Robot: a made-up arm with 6 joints. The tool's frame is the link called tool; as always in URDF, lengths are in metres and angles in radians.
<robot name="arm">
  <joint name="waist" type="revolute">
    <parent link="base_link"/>
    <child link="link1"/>
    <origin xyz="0 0 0.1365" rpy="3.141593 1.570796 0"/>
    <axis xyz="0 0 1"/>
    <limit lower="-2.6" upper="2.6" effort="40" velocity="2.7"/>
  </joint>
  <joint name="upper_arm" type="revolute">
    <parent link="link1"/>
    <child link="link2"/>
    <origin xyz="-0.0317 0.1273 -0.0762" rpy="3.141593 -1.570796 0"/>
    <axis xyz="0 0 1"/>
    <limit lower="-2.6" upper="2.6" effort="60" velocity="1"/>
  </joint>
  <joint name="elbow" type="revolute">
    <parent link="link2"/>
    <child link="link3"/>
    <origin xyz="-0.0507 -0.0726 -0.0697" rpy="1.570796 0 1.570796"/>
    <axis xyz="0 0 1"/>
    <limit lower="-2.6" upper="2.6" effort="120" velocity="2"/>
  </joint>
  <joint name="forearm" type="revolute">
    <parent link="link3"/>
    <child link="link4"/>
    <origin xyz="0.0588 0.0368 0.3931" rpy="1.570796 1.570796 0"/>
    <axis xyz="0 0 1"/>
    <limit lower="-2.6" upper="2.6" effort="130" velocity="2.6"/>
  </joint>
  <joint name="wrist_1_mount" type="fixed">
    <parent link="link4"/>
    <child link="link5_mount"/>
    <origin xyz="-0.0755 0.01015 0.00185" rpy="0 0 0"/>
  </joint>
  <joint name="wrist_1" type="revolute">
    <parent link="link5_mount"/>
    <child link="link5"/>
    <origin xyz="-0.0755 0.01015 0.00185" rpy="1.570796 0 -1.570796"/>
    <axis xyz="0 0 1"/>
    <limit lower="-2.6" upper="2.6" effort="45" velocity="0.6"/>
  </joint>
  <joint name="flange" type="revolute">
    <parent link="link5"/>
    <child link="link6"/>
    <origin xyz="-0.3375 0.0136 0.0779" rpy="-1.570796 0 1.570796"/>
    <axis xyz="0 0 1"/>
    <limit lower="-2.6" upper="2.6" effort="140" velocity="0.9"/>
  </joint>
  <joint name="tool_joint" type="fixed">
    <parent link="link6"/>
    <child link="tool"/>
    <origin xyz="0.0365 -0.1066 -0.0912" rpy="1.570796 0 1.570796"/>
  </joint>
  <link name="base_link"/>
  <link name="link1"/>
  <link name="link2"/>
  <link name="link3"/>
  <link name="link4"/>
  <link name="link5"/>
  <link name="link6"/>
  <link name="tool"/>
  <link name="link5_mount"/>
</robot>
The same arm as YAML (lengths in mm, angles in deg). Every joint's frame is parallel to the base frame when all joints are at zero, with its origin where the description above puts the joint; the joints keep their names.
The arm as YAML. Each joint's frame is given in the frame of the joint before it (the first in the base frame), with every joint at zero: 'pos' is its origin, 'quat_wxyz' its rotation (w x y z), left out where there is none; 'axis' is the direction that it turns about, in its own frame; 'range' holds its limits. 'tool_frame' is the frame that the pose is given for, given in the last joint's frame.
length_unit: mm
angle_unit: deg
joints:
  - joint: waist
    pos: [0.0, 0.0, 136.5]
    axis: [-1.0, 0.0, 0.0]
    range: [-148.97, 148.97]
  - joint: upper_arm
    pos: [76.2, -127.3, 31.7]
    axis: [0.0, 0.0, -1.0]
    range: [-148.97, 148.97]
  - joint: elbow
    pos: [50.7, -72.6, 69.7]
    axis: [-1.0, 0.0, 0.0]
    range: [-148.97, 148.97]
  - joint: forearm
    pos: [-393.1, 58.8, -36.8]
    axis: [0.0, 0.0, 1.0]
    range: [-148.97, 148.97]
  - joint: wrist_1
    pos: [-151.0, 20.3, 3.7]
    axis: [-1.0, 0.0, 0.0]
    range: [-148.97, 148.97]
  - joint: flange
    pos: [-77.9, 337.5, 13.6]
    axis: [0.0, 1.0, 0.0]
    range: [-148.97, 148.97]
tool_frame:
  pos: [-106.6, -91.2, 36.5]
  quat_wxyz: [1.0, 0.0, 0.0, 0.0]

